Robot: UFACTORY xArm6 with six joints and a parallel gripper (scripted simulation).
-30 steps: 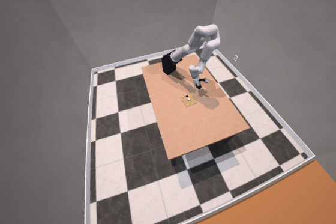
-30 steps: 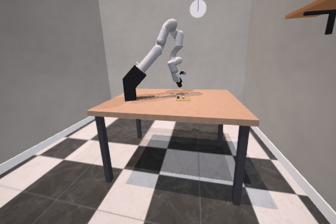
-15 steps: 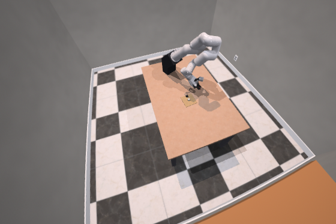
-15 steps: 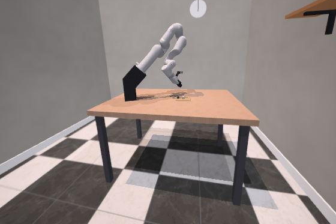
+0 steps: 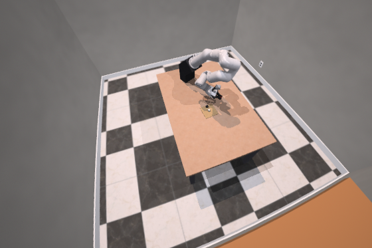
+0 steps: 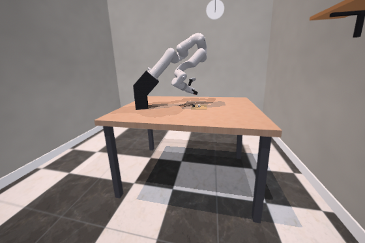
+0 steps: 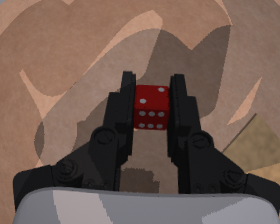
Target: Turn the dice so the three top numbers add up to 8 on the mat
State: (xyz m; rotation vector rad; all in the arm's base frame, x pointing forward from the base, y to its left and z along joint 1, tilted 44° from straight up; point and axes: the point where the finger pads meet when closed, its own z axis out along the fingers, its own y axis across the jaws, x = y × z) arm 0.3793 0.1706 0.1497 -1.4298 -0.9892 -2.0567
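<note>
My gripper is now 80 mm short of the white die, 110 mm to the left of it and 100 mm above it. From my hand the other things lie so: tan mat: 80 mm ahead, 110 mm to the right, 110 mm below; then red die: 10 mm to the left, 10 mm below.
</note>
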